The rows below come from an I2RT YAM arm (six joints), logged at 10 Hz.
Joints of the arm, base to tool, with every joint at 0 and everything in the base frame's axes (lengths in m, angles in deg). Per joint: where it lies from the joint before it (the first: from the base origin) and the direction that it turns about. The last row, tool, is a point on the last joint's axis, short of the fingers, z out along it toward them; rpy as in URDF.
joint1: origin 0 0 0.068 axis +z
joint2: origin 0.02 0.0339 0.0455 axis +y
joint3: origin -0.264 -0.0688 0 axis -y
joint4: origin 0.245 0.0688 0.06 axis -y
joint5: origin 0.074 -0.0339 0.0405 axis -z
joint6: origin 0.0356 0 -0.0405 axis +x
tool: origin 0 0 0 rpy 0 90 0
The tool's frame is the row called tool.
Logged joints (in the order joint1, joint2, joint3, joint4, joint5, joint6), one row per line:
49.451, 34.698, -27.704, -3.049, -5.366, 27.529
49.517, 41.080, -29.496, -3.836, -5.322, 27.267
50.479, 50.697, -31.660, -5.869, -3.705, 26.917
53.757, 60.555, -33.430, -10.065, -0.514, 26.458
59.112, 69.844, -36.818, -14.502, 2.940, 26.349
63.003, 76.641, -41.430, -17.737, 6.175, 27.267
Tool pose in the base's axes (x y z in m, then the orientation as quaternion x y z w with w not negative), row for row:
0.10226, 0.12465, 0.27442, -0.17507, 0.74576, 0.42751, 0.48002
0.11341, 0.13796, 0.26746, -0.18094, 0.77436, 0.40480, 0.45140
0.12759, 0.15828, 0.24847, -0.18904, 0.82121, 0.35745, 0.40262
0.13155, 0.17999, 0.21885, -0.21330, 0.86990, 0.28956, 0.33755
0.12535, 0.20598, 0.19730, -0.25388, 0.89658, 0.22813, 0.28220
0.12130, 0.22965, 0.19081, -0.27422, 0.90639, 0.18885, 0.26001
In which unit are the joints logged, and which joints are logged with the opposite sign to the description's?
The joints are logged in degrees. Opposite sign: joint3.
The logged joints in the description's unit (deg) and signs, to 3 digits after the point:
49.451, 34.698, 27.704, -3.049, -5.366, 27.529
49.517, 41.080, 29.496, -3.836, -5.322, 27.267
50.479, 50.697, 31.660, -5.869, -3.705, 26.917
53.757, 60.555, 33.430, -10.065, -0.514, 26.458
59.112, 69.844, 36.818, -14.502, 2.940, 26.349
63.003, 76.641, 41.430, -17.737, 6.175, 27.267

